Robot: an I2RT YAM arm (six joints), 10 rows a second.
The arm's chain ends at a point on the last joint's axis. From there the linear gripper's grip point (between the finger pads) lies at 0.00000 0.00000 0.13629 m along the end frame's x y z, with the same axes.
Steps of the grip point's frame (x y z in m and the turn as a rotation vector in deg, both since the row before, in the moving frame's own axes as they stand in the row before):
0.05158, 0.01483, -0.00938, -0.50, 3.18, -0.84
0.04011, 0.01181, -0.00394, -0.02, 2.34, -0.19
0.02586, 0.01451, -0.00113, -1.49, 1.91, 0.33
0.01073, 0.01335, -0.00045, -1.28, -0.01, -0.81
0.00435, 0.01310, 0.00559, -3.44, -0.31, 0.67
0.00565, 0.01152, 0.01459, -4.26, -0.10, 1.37
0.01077, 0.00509, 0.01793, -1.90, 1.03, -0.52
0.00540, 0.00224, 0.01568, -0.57, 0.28, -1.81
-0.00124, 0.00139, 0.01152, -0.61, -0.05, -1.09
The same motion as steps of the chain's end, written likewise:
0.04401, 0.01370, -0.00916, -0.50, 3.18, -0.84
0.03455, 0.01177, -0.00383, -0.02, 2.34, -0.19
0.02133, 0.01095, -0.00101, -1.49, 1.91, 0.33
0.01073, 0.01031, -0.00042, -1.28, -0.01, -0.81
0.00513, 0.00493, 0.00584, -3.44, -0.31, 0.67
0.00601, 0.00140, 0.01497, -4.26, -0.10, 1.37
0.00830, 0.00058, 0.01803, -1.90, 1.03, -0.52
0.00471, 0.00089, 0.01569, -0.57, 0.28, -1.81
-0.00113, -0.00006, 0.01153, -0.61, -0.05, -1.09

